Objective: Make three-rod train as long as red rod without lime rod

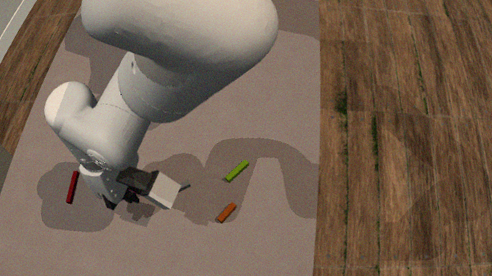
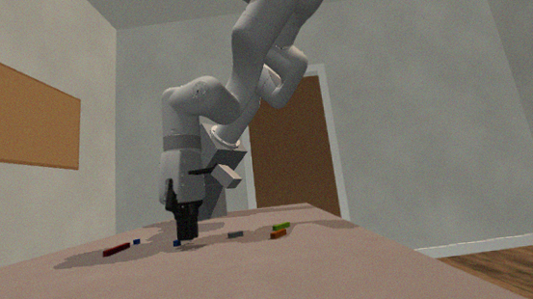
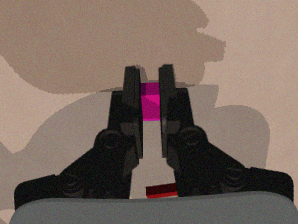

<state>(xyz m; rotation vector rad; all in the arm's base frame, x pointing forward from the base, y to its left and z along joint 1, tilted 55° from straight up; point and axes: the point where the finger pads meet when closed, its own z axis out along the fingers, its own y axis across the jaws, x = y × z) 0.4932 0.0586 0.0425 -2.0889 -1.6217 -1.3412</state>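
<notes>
My gripper is now 180 mm to the right of the orange rod, 30 mm above it and 20 mm past it. Also, from my hand: grey rod 80 mm to the left, 50 mm behind, 30 mm below; magenta rod 20 mm below, 10 mm to the right; red rod 140 mm to the right, 30 mm below, 20 mm ahead.
</notes>
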